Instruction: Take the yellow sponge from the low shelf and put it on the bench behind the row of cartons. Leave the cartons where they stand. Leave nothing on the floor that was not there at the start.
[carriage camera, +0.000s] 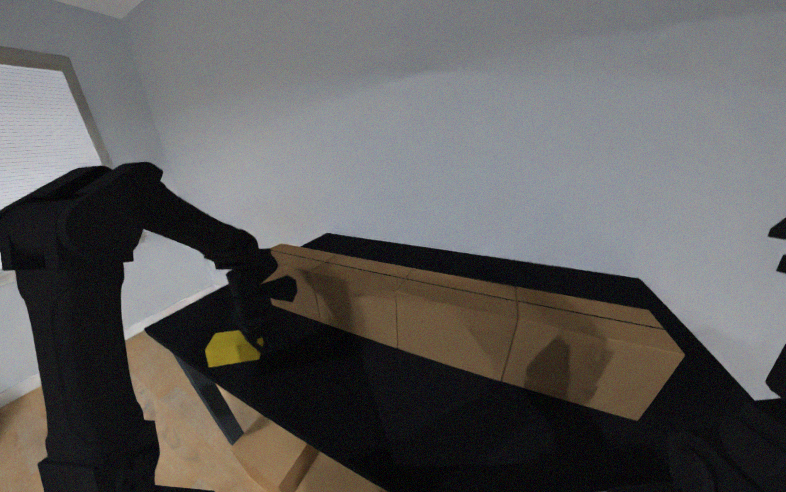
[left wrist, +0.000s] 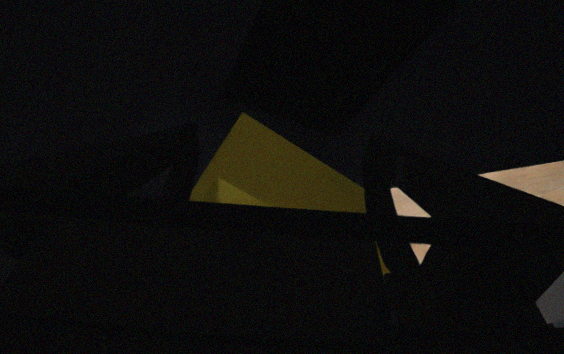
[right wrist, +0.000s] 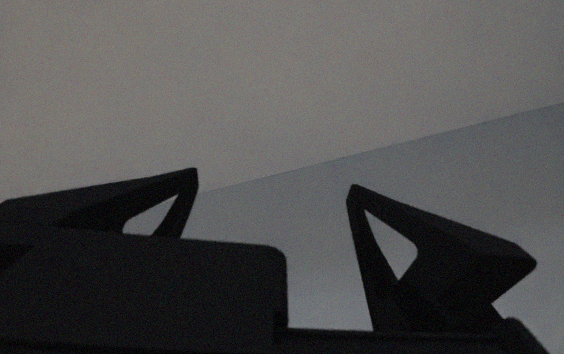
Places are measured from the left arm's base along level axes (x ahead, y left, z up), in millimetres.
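Pixels of known places: left gripper, between the fingertips: (carriage camera: 261, 347) (left wrist: 282, 143); right gripper, between the fingertips: (right wrist: 275, 184).
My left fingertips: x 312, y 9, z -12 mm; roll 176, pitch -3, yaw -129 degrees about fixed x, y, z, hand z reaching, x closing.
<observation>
Ahead of a thing's pixels: the offset from my left fingertips to its top centre. "*": to the spot under its first point. Level surfaces: height alone.
The yellow sponge @(dx -23, dy +39, dz +61 mm) (carriage camera: 230, 349) (left wrist: 285, 172) is held between the fingers of my left gripper (carriage camera: 259, 343) (left wrist: 282, 143). In the carriage camera it shows over the left front part of the black bench @(dz -50 mm) (carriage camera: 359, 406), on the near side of the cartons; its height above the top is hard to judge. The row of brown cartons @(dx +46, dy -469, dz +130 mm) (carriage camera: 455, 330) stands along the bench, with a dark strip of bench top behind it. The left forearm and wrist are near the row's left end. My right gripper (right wrist: 275, 184) is open and empty, with wall and ceiling beyond it.
A grey bench leg @(* dx +111, dy +389, dz -426 mm) (carriage camera: 211, 403) stands under the left end. Brown boxes (carriage camera: 272, 449) show below the front edge. A pale wall (carriage camera: 464, 162) rises behind the bench. A window (carriage camera: 43, 124) is at far left. Dark robot parts show at the right edge of the carriage camera.
</observation>
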